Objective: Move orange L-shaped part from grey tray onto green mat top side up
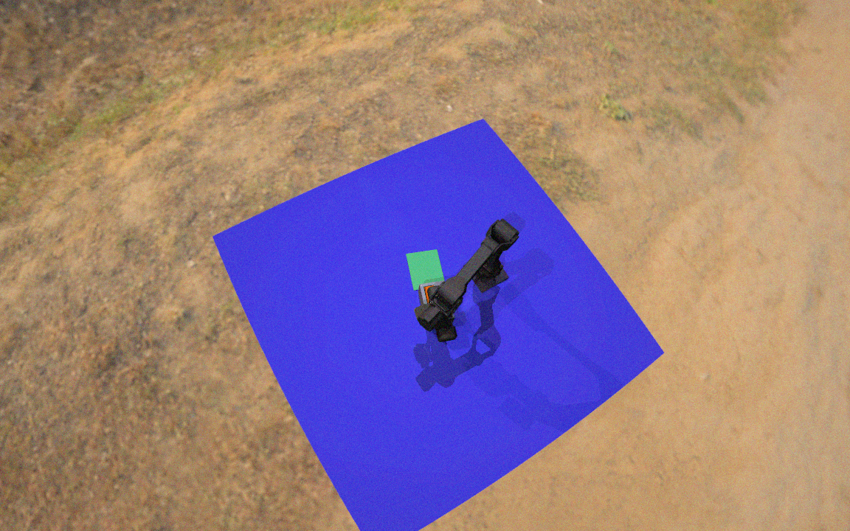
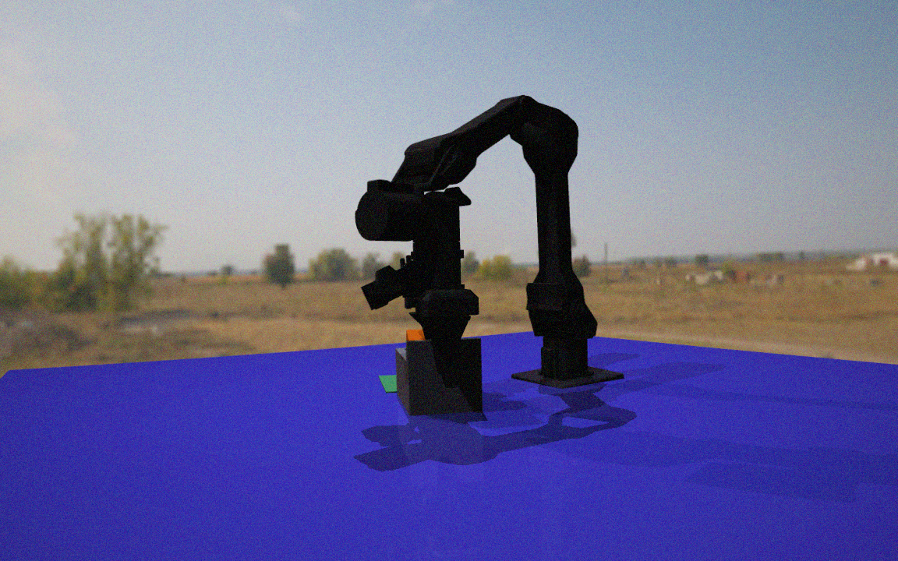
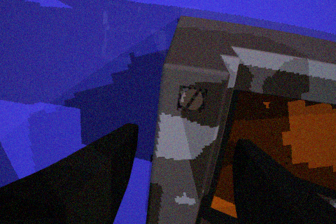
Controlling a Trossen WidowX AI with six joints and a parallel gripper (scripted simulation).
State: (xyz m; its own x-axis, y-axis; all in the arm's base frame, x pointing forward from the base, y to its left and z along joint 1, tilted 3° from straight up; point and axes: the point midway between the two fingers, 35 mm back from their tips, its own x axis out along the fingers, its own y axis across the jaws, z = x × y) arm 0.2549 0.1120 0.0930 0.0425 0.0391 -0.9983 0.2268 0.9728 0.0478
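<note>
My gripper tip is now 6 cm to the left of the orange L-shaped part and 2 cm past it. From my gripper tip the other things lie so: green mat: 21 cm to the right, 7 cm below, 5 cm behind.
</note>
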